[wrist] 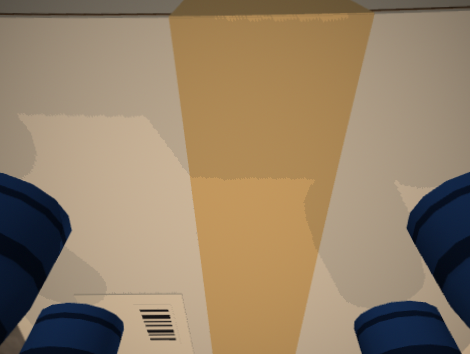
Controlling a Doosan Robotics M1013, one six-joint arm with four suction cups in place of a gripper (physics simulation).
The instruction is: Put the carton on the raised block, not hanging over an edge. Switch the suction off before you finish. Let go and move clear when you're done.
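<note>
The carton (pixel 115 165) fills most of the wrist view, its pale top crossed lengthwise by a wide brown tape strip. A white label with a black barcode shows at the lower left. The carton's far top edge runs across the top of the picture. My gripper (pixel 239 270) shows as four blue suction cups, two on the left side and two on the right. Their rims appear to stand off the carton's top, and their shadows fall on it. No hold on the carton shows. The raised block does not show in this view, and what lies under the carton is hidden.
A strip of grey surface (pixel 75 6) shows beyond the carton's far edge, at the top of the picture. The tape folds down over that edge. Broad shadows lie across the carton's top.
</note>
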